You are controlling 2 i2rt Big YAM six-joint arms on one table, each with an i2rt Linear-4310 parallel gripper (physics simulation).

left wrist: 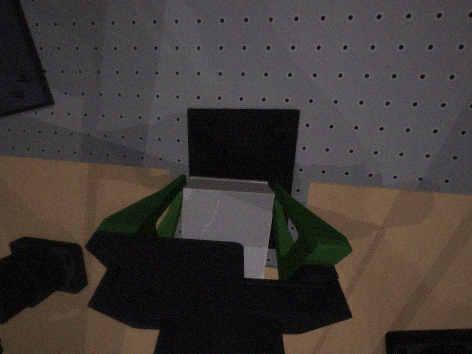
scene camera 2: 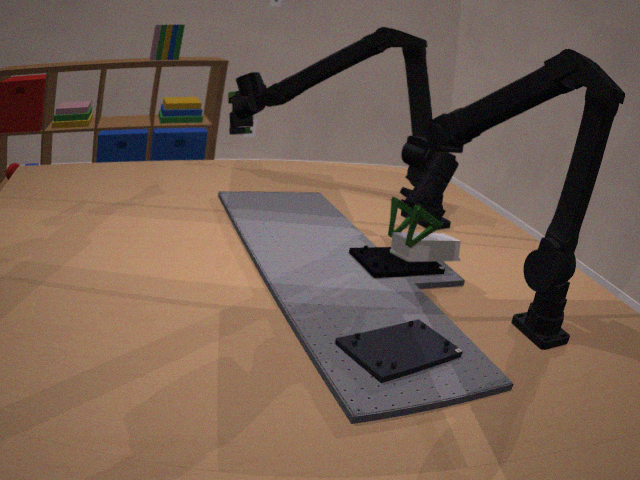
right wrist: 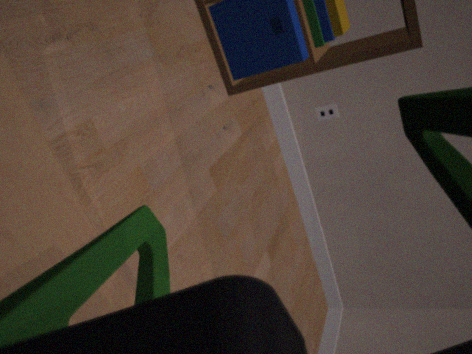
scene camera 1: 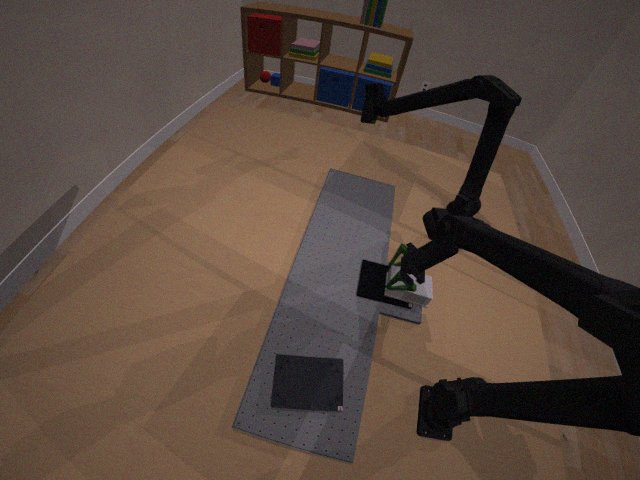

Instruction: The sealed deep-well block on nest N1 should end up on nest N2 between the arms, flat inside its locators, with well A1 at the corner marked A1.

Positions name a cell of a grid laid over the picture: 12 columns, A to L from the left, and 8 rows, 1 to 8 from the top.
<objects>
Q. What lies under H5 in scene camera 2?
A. A black nest plate.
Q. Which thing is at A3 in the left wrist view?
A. A black nest plate.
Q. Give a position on a black nest plate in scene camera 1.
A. F7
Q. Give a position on a black nest plate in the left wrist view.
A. At G4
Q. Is the right gripper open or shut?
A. Open.
</objects>
